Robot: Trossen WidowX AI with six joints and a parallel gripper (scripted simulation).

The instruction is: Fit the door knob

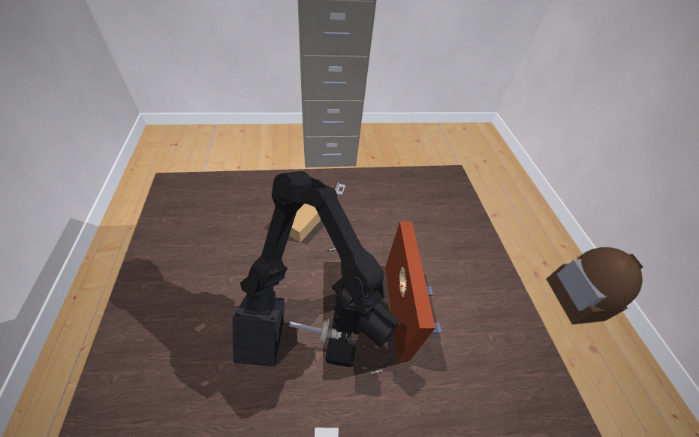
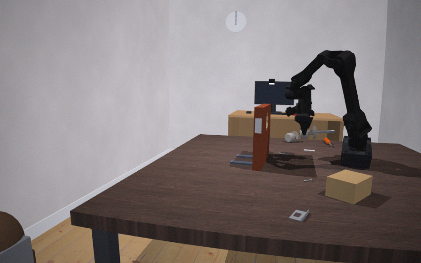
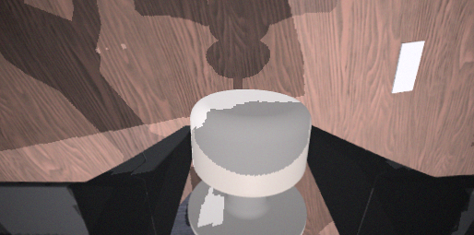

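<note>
Now: the door knob 4 cm behind my hand and 2 cm below it. Also, from my hand: wooden door slab: 17 cm ahead, 13 cm to the left; white card: 2 cm behind, 20 cm to the right, 15 cm below; orange screwdriver: 12 cm behind, 42 cm to the right, 14 cm below.
</note>
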